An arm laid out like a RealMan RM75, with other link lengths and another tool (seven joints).
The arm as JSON. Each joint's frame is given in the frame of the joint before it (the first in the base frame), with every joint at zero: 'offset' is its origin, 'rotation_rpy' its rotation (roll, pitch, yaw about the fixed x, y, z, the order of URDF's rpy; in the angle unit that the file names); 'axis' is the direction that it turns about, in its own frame. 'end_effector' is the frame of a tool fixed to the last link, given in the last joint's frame.
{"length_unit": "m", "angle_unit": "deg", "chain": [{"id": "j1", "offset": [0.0, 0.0, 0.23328], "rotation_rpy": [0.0, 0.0, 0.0], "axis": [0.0, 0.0, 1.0]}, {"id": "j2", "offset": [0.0, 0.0, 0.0], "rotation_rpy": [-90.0, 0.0, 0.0], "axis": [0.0, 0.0, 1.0]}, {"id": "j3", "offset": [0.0, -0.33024, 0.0], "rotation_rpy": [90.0, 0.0, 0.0], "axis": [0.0, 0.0, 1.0]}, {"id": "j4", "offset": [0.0, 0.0, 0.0], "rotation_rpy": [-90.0, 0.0, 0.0], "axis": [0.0, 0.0, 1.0]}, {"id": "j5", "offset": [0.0, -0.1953, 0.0], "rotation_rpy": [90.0, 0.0, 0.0], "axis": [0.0, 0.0, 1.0]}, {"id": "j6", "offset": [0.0, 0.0, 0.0], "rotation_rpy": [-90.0, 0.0, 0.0], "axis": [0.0, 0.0, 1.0]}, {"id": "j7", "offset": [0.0, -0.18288, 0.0], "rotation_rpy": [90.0, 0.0, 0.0], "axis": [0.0, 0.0, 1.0]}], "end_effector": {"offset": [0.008, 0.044, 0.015], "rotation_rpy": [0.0, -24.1, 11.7]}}
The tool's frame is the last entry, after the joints.
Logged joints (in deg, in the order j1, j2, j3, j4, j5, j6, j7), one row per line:
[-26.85 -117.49 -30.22 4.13 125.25 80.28 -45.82]
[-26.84 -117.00 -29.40 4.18 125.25 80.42 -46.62]
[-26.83 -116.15 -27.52 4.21 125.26 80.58 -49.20]
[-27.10 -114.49 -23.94 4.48 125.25 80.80 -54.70]
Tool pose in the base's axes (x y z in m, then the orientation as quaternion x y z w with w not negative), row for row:
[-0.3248 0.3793 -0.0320 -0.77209 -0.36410 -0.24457 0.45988]
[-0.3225 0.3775 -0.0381 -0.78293 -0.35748 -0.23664 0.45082]
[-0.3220 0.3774 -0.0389 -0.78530 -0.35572 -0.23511 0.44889]
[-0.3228 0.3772 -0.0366 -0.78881 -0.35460 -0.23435 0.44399]
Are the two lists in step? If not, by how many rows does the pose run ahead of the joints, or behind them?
The pose runs 2 rows behind the joints: the pose in row i belongs to the joints in row i - 2.
